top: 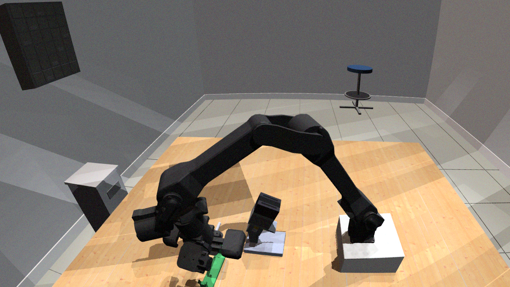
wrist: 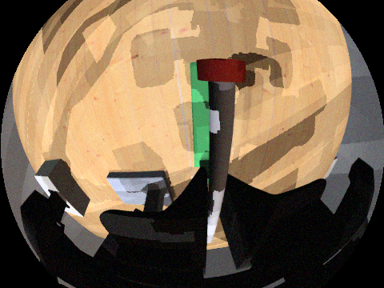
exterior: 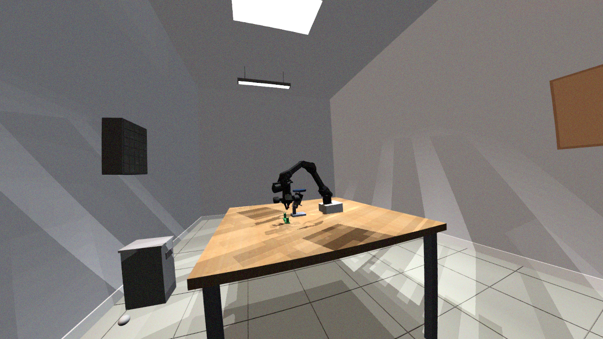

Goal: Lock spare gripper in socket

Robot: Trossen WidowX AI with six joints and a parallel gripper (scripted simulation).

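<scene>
My gripper tip is now 50 mm above the green cradle, 10 mm to the right of it and 10 mm short of it. The rest, counted from my gripper tip: spare gripper 110 mm to the right, 110 mm behind, 50 mm above; then grey mount 110 mm to the right, 100 mm behind, 30 mm below.
</scene>
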